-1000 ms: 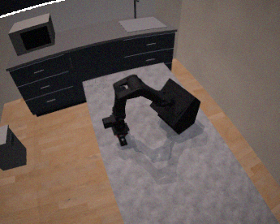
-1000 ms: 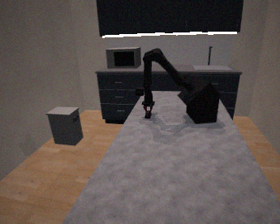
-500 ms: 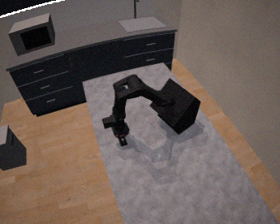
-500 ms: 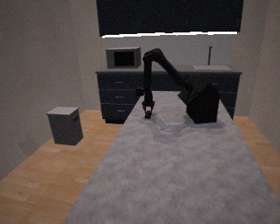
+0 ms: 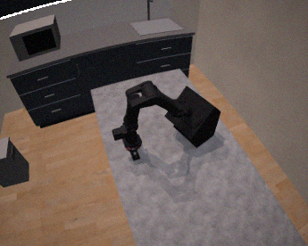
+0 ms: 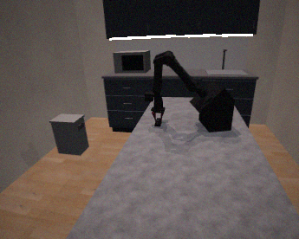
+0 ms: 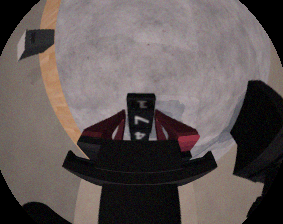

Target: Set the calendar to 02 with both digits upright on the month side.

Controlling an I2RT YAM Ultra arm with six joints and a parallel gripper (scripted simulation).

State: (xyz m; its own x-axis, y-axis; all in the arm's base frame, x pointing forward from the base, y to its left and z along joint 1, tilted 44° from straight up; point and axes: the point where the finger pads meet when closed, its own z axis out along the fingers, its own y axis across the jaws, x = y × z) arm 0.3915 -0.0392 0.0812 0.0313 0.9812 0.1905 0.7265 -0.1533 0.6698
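The dark tray is 20 mm to the left of my hand and 30 mm below it. Also, from my hand: dark calendar cube: 40 mm to the left, 10 mm below.
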